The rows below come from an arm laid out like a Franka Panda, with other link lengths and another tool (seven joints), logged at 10 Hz.
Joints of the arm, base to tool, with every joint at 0 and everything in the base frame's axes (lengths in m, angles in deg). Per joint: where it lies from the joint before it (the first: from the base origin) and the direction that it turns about. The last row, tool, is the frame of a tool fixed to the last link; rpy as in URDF.
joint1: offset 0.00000 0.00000 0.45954 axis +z
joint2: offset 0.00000 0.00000 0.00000 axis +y
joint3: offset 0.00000 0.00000 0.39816 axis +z
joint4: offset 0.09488 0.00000 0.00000 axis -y
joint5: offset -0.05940 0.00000 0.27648 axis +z
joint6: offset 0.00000 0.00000 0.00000 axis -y
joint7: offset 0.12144 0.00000 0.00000 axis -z
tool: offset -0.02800 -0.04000 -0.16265 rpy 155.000 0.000 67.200
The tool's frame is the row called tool.
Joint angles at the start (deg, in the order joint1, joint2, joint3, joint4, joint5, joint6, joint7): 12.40 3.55 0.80 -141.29 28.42 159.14 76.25
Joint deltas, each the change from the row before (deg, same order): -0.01 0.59 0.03 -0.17 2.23 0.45 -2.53; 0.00 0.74 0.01 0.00 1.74 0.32 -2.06; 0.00 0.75 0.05 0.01 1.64 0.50 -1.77; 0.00 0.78 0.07 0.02 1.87 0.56 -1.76; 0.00 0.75 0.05 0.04 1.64 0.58 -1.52; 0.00 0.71 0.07 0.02 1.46 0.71 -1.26
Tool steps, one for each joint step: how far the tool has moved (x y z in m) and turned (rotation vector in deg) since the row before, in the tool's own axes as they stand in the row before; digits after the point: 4 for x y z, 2 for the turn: 0.0004 0.0019 0.0057 0.41 -0.12 -0.41; 0.0008 0.0009 0.0060 0.22 -0.18 -0.42; 0.0011 0.0005 0.0057 0.19 -0.08 -0.18; 0.0012 0.0006 0.0059 0.23 -0.13 0.04; 0.0014 0.0006 0.0055 0.15 -0.07 0.11; 0.0015 0.0005 0.0051 0.07 0.04 0.24
